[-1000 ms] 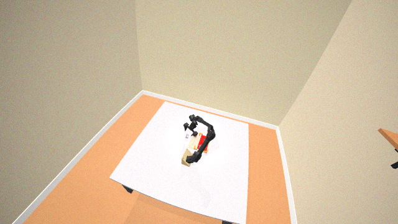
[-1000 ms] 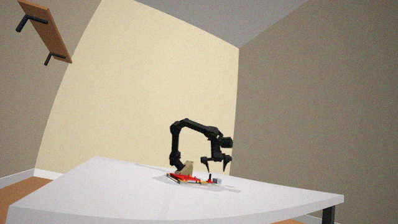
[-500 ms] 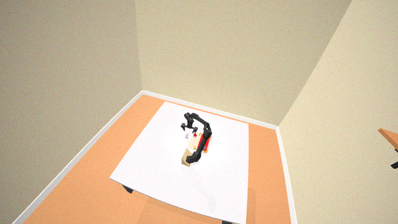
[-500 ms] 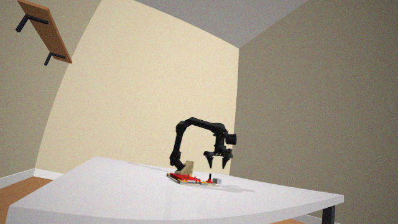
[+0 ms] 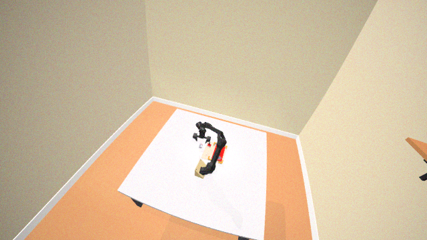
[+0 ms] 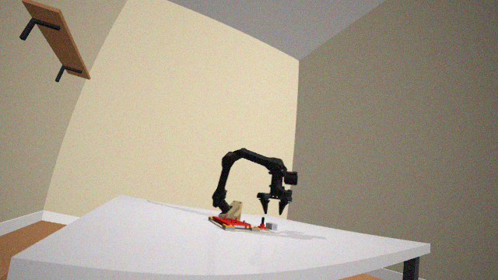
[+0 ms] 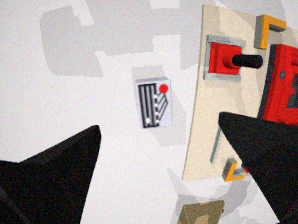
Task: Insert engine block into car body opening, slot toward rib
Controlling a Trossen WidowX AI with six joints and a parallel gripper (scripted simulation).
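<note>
Now: the engine block 10 mm to the left of my gripper tip and 60 mm below it. From my gripper tip the other things lie so: tan board: 30 mm behind, 180 mm to the right, 60 mm below.
</note>
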